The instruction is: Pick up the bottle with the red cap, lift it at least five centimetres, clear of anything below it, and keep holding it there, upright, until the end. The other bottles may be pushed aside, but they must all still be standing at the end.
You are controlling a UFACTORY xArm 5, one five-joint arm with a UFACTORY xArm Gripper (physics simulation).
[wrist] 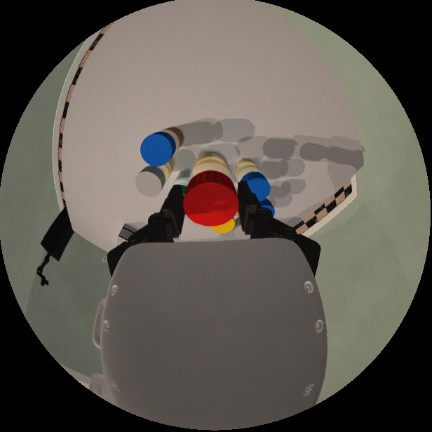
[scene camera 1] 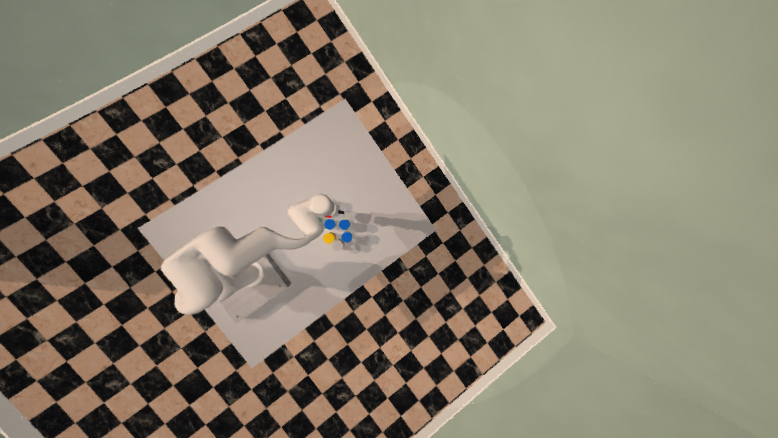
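Pixels of known places: arm's base, link origin: (scene camera 1: 250,273).
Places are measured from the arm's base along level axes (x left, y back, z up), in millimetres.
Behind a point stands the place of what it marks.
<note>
The red-capped bottle (wrist: 210,200) (scene camera 1: 327,216) {x -1, y -485, z 133 mm} is between the two black fingers of my gripper (wrist: 210,194), which is shut on it near the cap. It looks upright, its pale body pointing down to the table. Its cap looks much larger than the other caps in the wrist view, and the bottle appears raised above the table; the gap below its base is hard to judge. In the scene view the arm hides most of it. In the wrist view, a blue-capped bottle (wrist: 157,149) and a grey-capped bottle (wrist: 150,181) stand at left, another blue-capped bottle (wrist: 256,186) at right.
A further blue cap (wrist: 266,207) shows behind the right finger, a yellow cap (wrist: 223,226) beyond the red one, and part of a green cap (wrist: 183,189) by the left finger. In the scene view, blue caps (scene camera 1: 344,224) {x -76, y -521, z 37 mm} (scene camera 1: 346,237) {x -137, y -490, z 38 mm} and a yellow cap (scene camera 1: 328,237) {x -82, y -417, z 37 mm} cluster beside the arm.
</note>
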